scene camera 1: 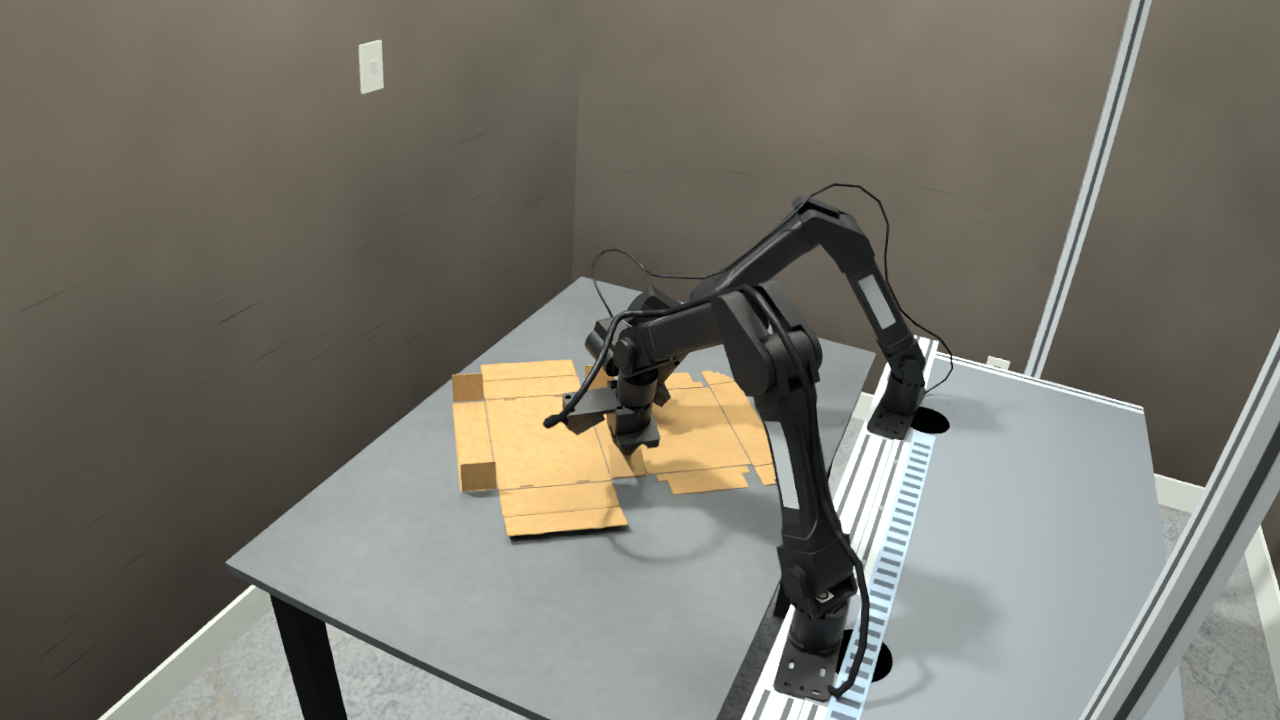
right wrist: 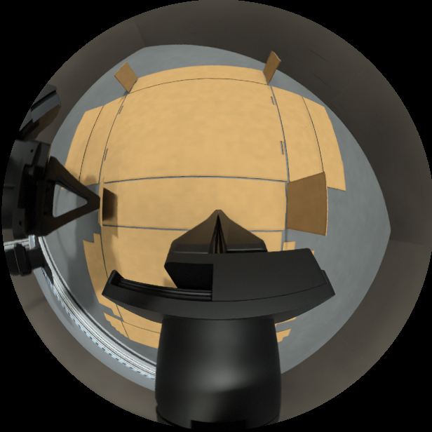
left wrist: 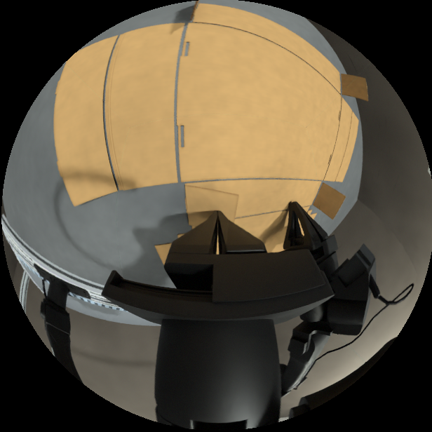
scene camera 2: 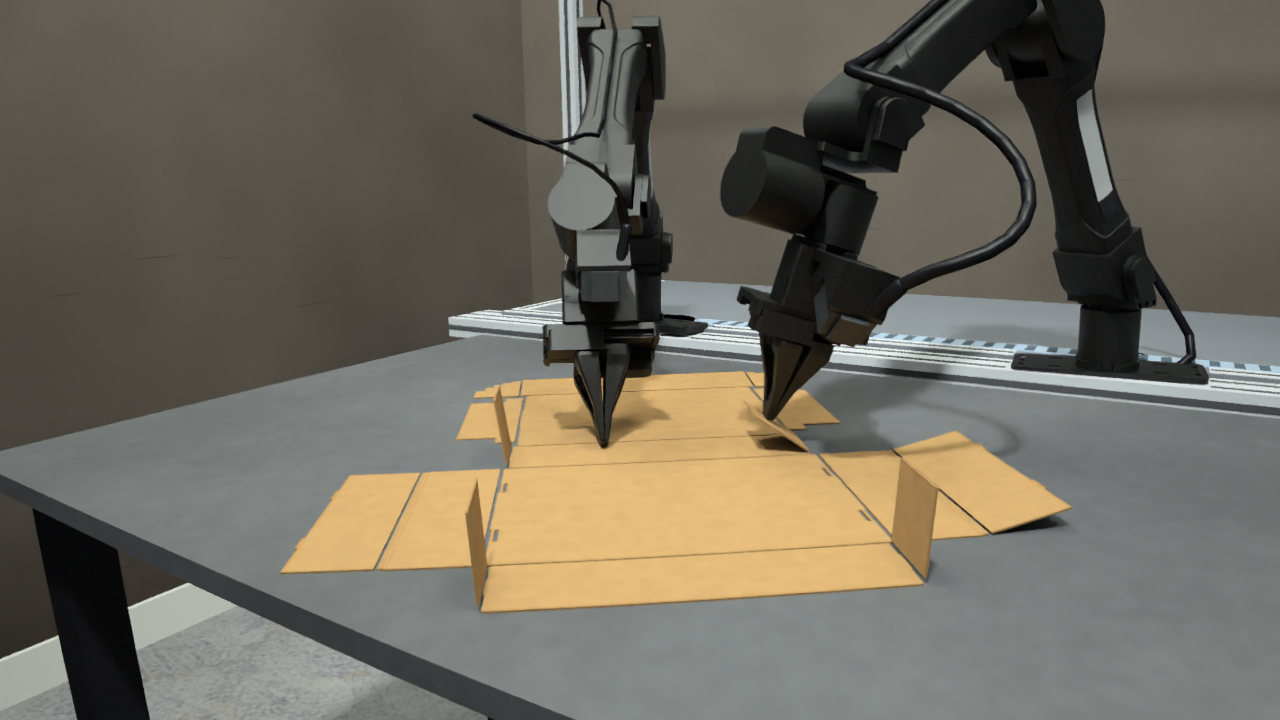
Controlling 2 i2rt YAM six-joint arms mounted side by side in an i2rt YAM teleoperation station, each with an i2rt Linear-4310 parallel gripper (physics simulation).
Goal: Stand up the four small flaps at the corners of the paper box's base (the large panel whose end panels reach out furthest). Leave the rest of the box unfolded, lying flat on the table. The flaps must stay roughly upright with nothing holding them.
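Frame: origin at the left arm's base, x ahead, y left, z up, level; metres.
Seen in the pictures: left gripper, fingertip midpoint: [scene camera 1: 626,453] [scene camera 2: 767,417]; right gripper, fingertip midpoint: [scene camera 2: 604,444]; left arm's base, link origin: [scene camera 1: 813,642] [scene camera 2: 1105,373]; right arm's base, link origin: [scene camera 1: 896,410].
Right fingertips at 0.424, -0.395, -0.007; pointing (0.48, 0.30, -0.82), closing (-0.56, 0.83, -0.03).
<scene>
Offsets run from my right fingertips to a thing's middle, as dx, dy, dz. "spot": to the spot under its first point. Level surfaces: height alone.
The paper box's base {spot: +0.077, +0.122, -0.004} [scene camera 1: 546,443] [scene camera 2: 662,510] [left wrist: 260,100] [right wrist: 195,130] lies flat. In scene camera 2, the near-left flap {spot: +0.261, +0.070, +0.024} [scene camera 2: 477,546], near-right flap {spot: +0.123, +0.283, +0.025} [scene camera 2: 914,519] and far-left flap {spot: +0.057, -0.063, +0.025} [scene camera 2: 503,425] [right wrist: 307,204] stand roughly upright. The far-right flap {spot: -0.053, +0.140, +0.015} [scene camera 2: 780,430] [left wrist: 212,194] leans low inward over the end panel. My left gripper [scene camera 2: 770,417] [left wrist: 217,215] [right wrist: 98,202] is shut and empty, its tips at or close to that flap's raised edge; contact is unclear. My right gripper [scene camera 2: 604,444] [left wrist: 292,202] [right wrist: 218,214] is shut and empty, pointing down over the box's far part.
Side panels {spot: +0.185, -0.019, -0.004} [scene camera 2: 447,519] [left wrist: 142,105] spread from the base on the grey table {dz -0.005} [scene camera 1: 402,555] [scene camera 2: 223,429]. The outer right panel {spot: -0.017, +0.309, +0.004} [scene camera 2: 984,483] in scene camera 2 is slightly raised off the table. The lid part {spot: -0.138, -0.023, -0.004} [scene camera 1: 693,429] extends toward the arm-mounting rail.
</scene>
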